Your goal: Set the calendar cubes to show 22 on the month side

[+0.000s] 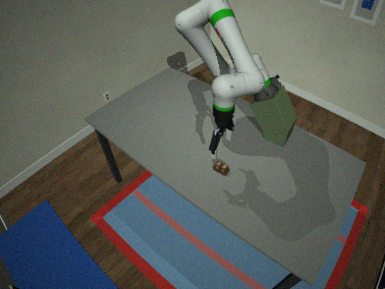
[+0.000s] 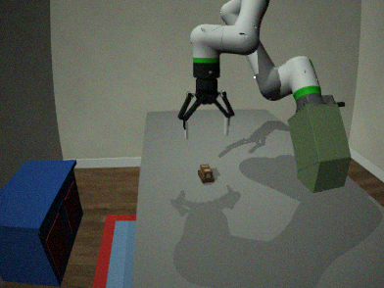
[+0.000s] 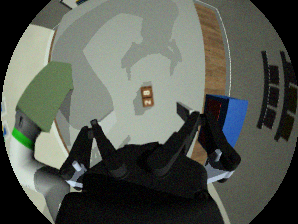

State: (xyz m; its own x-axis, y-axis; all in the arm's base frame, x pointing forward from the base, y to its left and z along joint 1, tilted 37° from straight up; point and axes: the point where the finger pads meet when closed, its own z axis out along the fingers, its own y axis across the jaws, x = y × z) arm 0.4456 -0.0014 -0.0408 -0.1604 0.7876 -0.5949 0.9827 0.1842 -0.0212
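My gripper is now 1 cm to the right of the tray and 16 cm above it.
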